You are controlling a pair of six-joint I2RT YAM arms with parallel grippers.
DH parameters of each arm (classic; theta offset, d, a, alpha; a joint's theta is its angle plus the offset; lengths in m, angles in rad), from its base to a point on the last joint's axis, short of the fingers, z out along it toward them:
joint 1: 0 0.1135 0.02 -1.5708
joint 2: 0 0 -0.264 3.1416
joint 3: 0.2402 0 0.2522 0
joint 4: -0.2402 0 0.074 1.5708
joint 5: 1.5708 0 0 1.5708
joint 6: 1.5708 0.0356 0 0
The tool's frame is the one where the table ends.
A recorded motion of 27 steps. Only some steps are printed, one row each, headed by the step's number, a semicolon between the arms.
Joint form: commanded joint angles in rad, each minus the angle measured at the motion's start. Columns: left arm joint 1, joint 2, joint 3, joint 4, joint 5, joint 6; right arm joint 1, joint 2, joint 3, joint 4, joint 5, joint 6.
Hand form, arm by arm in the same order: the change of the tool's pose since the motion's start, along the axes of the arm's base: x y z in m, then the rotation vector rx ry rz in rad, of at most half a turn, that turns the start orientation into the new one. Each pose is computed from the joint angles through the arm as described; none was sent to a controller.
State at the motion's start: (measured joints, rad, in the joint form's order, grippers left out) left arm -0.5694 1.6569 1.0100 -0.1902 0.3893 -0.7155; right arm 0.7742 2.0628 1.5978 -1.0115 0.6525 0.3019
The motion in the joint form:
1: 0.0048 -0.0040 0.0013 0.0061 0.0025 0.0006; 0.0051 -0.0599 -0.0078 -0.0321 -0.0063 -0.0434
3: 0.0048 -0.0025 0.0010 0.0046 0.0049 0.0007; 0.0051 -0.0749 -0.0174 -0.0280 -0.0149 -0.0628
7: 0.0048 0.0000 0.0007 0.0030 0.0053 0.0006; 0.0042 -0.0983 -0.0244 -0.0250 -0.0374 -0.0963
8: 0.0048 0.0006 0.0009 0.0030 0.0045 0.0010; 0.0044 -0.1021 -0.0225 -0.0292 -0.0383 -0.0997
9: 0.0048 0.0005 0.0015 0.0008 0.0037 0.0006; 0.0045 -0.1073 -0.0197 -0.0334 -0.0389 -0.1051
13: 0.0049 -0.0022 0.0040 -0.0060 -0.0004 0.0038; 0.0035 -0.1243 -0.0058 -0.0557 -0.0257 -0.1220
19: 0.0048 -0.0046 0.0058 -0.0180 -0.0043 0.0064; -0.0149 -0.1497 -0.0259 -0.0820 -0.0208 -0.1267
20: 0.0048 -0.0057 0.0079 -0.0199 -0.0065 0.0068; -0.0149 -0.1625 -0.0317 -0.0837 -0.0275 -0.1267
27: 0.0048 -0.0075 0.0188 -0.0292 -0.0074 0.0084; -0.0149 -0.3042 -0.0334 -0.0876 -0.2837 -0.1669
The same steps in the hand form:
1: 0.0012 0.0011 0.0022 -0.0075 -0.0090 0.0027; -0.0082 -0.0050 0.0200 -0.0025 0.0063 0.0401
3: 0.0011 0.0011 0.0015 -0.0072 -0.0053 0.0010; -0.0101 -0.0065 0.0229 0.0009 0.0124 0.0566
7: 0.0011 0.0011 0.0005 -0.0051 -0.0014 0.0008; -0.0125 -0.0084 0.0292 0.0142 0.0254 0.0857
8: 0.0012 0.0010 0.0003 -0.0043 -0.0016 0.0011; -0.0129 -0.0087 0.0310 0.0142 0.0261 0.0887
9: 0.0012 0.0011 0.0004 -0.0031 -0.0004 0.0019; -0.0134 -0.0091 0.0336 0.0146 0.0256 0.0933
13: 0.0010 0.0014 0.0015 0.0014 -0.0028 0.0026; -0.0146 -0.0114 0.0434 0.0024 0.0164 0.1038
19: 0.0004 0.0019 0.0019 0.0088 0.0005 0.0033; -0.0159 -0.0225 0.0468 -0.0172 0.0308 0.0883
20: 0.0005 0.0019 0.0028 0.0096 -0.0017 0.0044; -0.0178 -0.0240 0.0496 -0.0087 0.0311 0.0893
27: 0.0014 0.0014 0.0060 0.0089 -0.0060 0.0040; -0.0381 -0.0323 0.0932 0.2501 0.1024 0.1811

